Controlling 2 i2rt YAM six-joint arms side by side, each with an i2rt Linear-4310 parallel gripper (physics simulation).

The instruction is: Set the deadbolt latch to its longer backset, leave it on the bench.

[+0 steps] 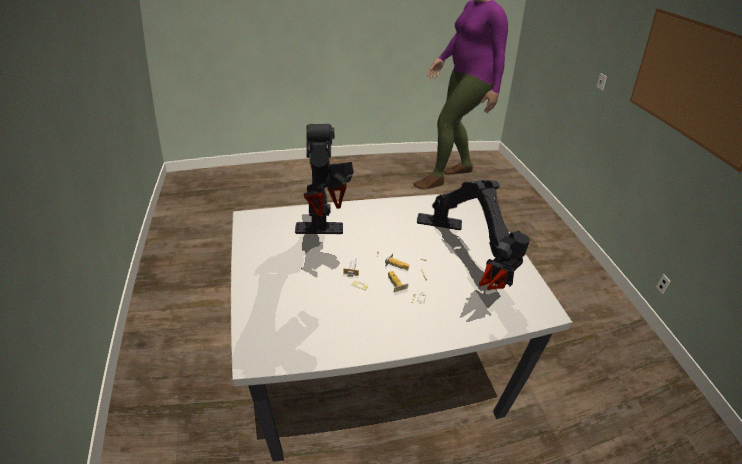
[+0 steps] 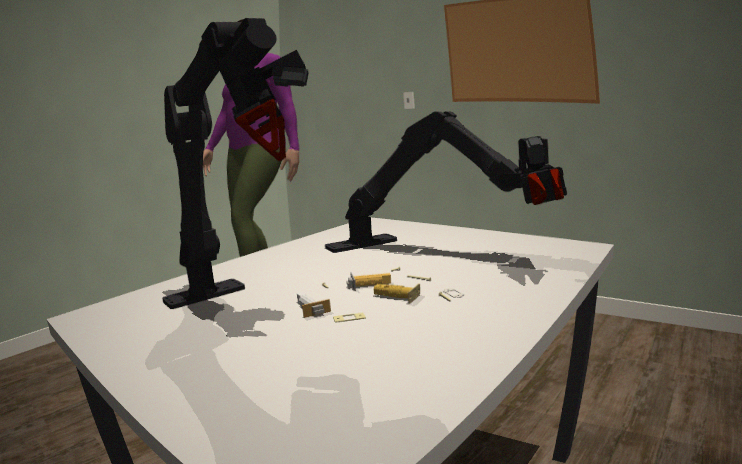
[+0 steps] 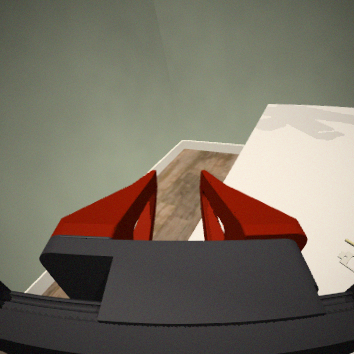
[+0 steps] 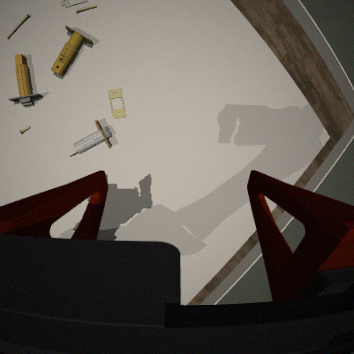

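Observation:
Three latch bodies lie on the white bench. A yellow latch with a brass faceplate (image 1: 394, 279) (image 2: 392, 291) (image 4: 69, 53) and a yellow latch with a dark grey faceplate (image 1: 398, 263) (image 2: 372, 280) (image 4: 23, 75) lie close together, apart. A silver latch with a brass faceplate (image 1: 351, 272) (image 2: 323, 308) (image 4: 90, 142) lies nearer the right arm. I cannot tell any backset setting. My right gripper (image 1: 329, 211) (image 2: 282, 158) (image 4: 177, 178) is wide open and empty, high above the bench. My left gripper (image 1: 484, 286) (image 2: 545, 186) (image 3: 178, 177) is narrowly open and empty, raised over the bench's right side.
A pale yellow strike plate (image 2: 359, 315) (image 4: 116, 93) lies beside the silver latch. A long screw (image 1: 424, 274) (image 2: 419, 277) (image 4: 19, 26) and several small parts lie around the latches. A person (image 1: 479, 49) (image 2: 246, 169) stands behind the bench (image 1: 306, 350) (image 2: 262, 361).

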